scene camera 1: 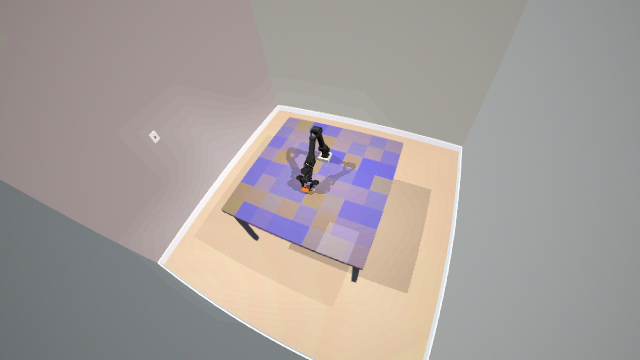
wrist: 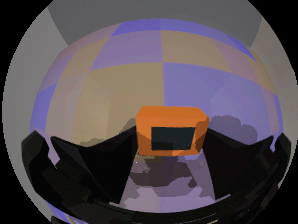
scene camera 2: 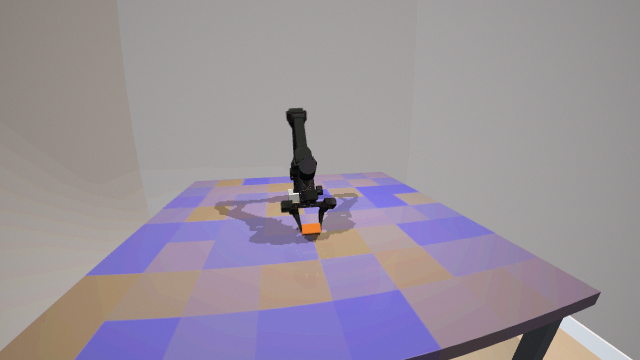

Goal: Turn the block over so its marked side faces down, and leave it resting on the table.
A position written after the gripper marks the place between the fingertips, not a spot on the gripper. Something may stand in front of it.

The gripper (scene camera 2: 310,229) carries a block (wrist: 161,130).
